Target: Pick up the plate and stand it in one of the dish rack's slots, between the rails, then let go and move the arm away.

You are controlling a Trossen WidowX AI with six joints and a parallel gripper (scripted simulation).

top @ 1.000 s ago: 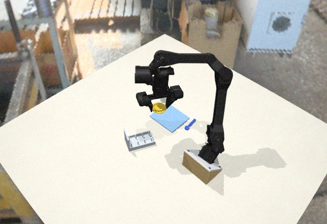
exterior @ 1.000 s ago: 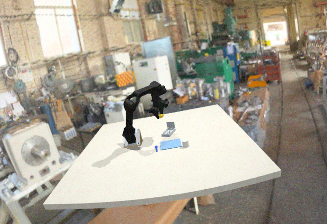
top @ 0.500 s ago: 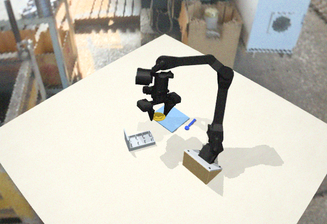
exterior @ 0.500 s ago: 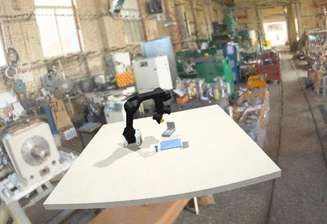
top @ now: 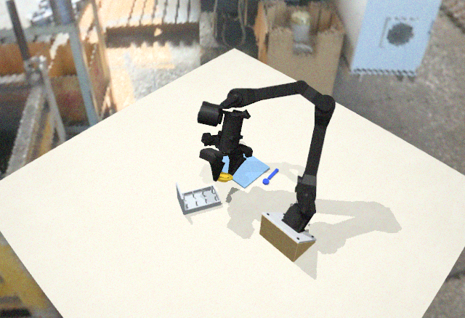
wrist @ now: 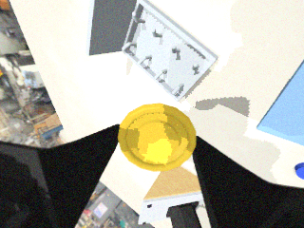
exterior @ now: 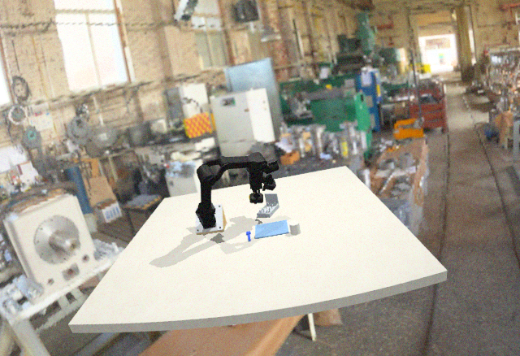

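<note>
Right now my gripper tip is 5 cm short of the grey dish rack, 5 cm to the right of it and 8 cm above it. Also, from my gripper tip: light blue mat: 6 cm ahead, 16 cm to the right, 10 cm below; then yellow plate: 1 cm above; then blue spoon: 5 cm behind, 18 cm to the right, 10 cm below.
</note>
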